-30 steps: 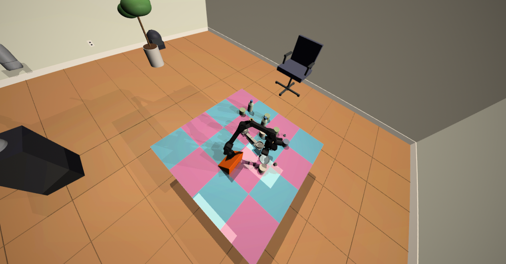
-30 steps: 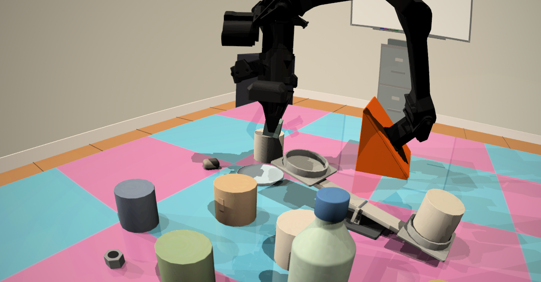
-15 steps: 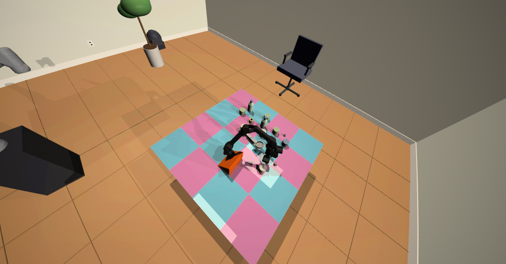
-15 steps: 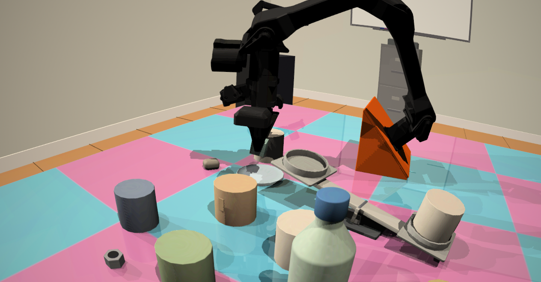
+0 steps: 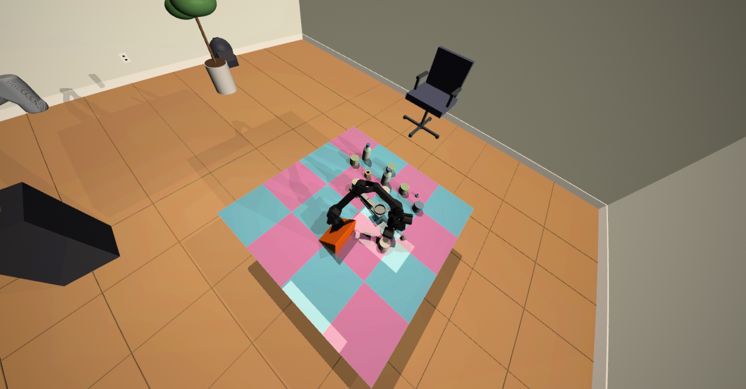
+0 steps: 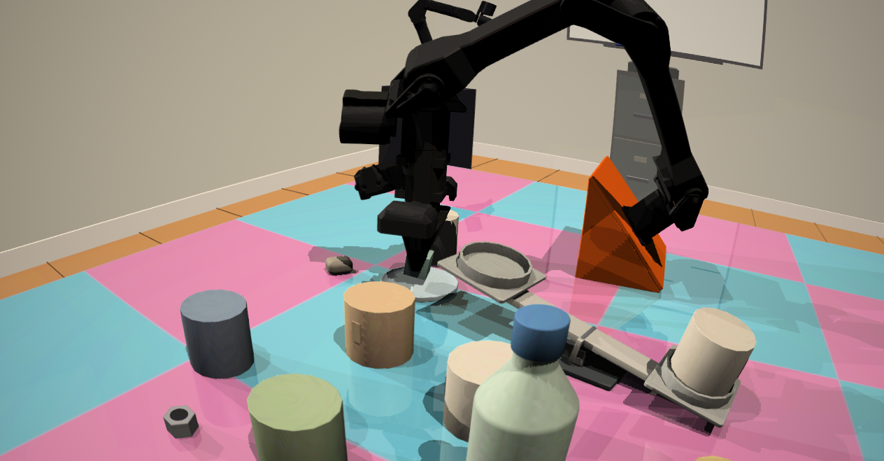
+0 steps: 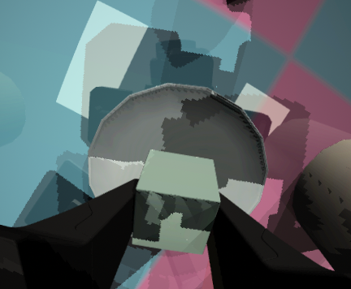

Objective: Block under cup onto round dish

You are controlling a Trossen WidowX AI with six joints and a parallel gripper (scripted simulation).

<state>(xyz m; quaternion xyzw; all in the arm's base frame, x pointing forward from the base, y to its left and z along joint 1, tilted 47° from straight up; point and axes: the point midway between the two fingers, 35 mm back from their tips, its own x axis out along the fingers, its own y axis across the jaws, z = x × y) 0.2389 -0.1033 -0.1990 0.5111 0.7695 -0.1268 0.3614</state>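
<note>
Now: the pale green block 1 cm above my gripper tip. Round my gripper tip: tan cylinder: 18 cm ahead, 7 cm to the left, 1 cm above; then round dish: 2 cm below; then pebble: 4 cm ahead, 10 cm to the right, 2 cm below.
</note>
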